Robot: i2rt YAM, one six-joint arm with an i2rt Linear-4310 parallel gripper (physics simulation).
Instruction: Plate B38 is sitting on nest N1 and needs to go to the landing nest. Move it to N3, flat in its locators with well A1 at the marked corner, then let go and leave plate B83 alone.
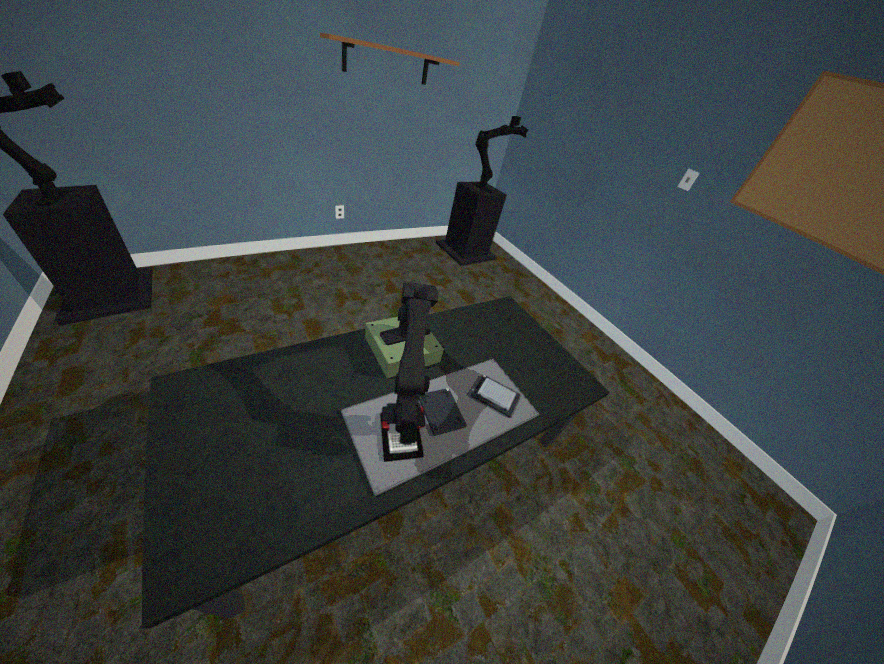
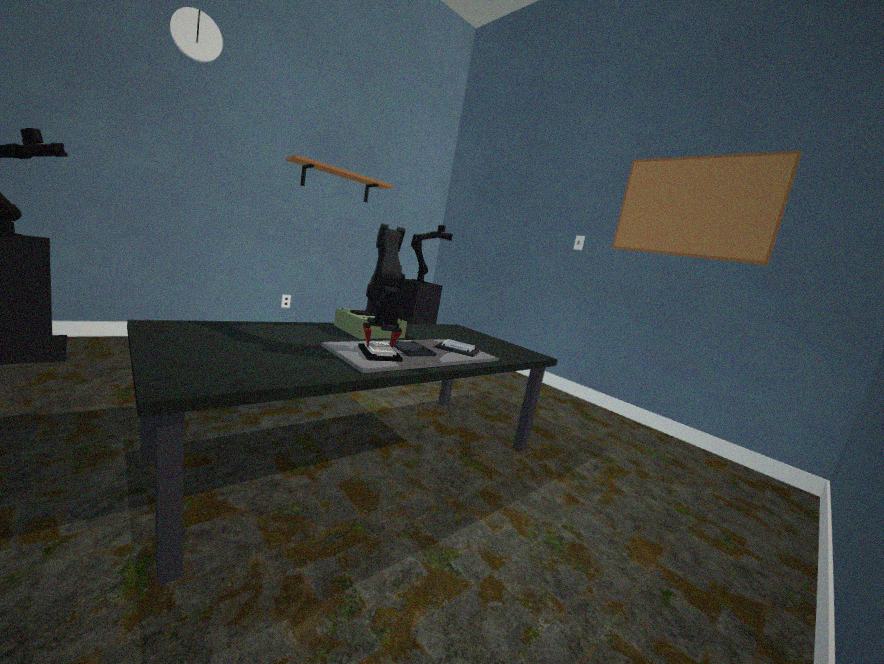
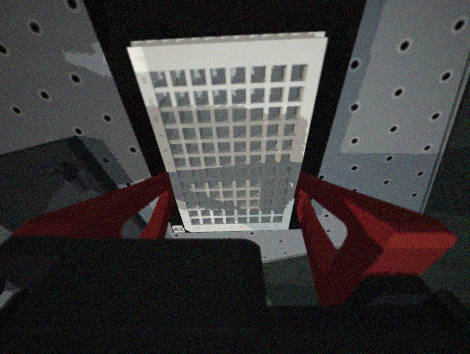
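The white well plate on the black nest, taken as B38 on N1, point(image 1: 401, 444) point(image 2: 383, 350) point(image 3: 230, 120) lies flat inside the nest point(image 3: 225, 17). My gripper point(image 1: 403, 421) point(image 2: 380, 345) point(image 3: 234, 177) is down over it, its red fingers shut on the plate's two long sides. A small A1 label point(image 3: 178, 229) shows at the nest's corner near the left finger. The empty dark nest, taken as N3, point(image 1: 444, 414) point(image 2: 416, 348) point(image 3: 60, 165) is beside it. Another white plate, taken as B83, point(image 1: 498, 394) point(image 2: 457, 346) sits in a farther nest. Plate and nest names are not readable.
The nests stand on a grey perforated board point(image 1: 371, 471) point(image 3: 400, 100) on the dark table point(image 1: 250, 500) point(image 2: 250, 364). A green box point(image 1: 400, 360) point(image 2: 350, 323) is at the arm's base, behind the board. Two other arms stand on black pedestals point(image 1: 78, 250) point(image 1: 471, 217) away from the table.
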